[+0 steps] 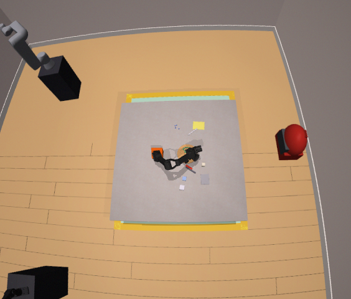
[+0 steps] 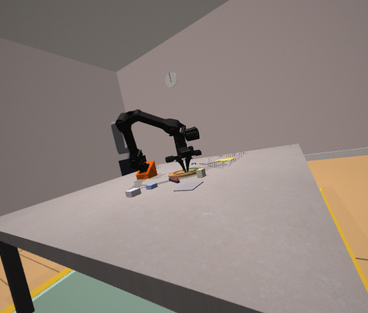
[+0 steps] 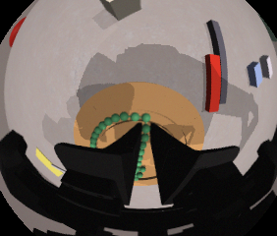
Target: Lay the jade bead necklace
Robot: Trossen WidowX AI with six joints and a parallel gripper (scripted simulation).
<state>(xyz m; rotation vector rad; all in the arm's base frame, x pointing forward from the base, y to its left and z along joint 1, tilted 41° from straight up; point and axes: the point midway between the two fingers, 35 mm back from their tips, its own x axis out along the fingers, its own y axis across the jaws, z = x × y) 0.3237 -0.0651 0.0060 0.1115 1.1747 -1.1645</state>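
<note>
My gripper tip is now 3 cm past the round wooden bead board, 5 cm to the right of it and 1 cm above it. From my gripper tip the other things lie so: beige cube: 12 cm ahead, 8 cm to the right; red-handled tool: 2 cm behind, 11 cm to the right, 1 cm below; blue block: 8 cm behind, 20 cm to the right, 1 cm below.
</note>
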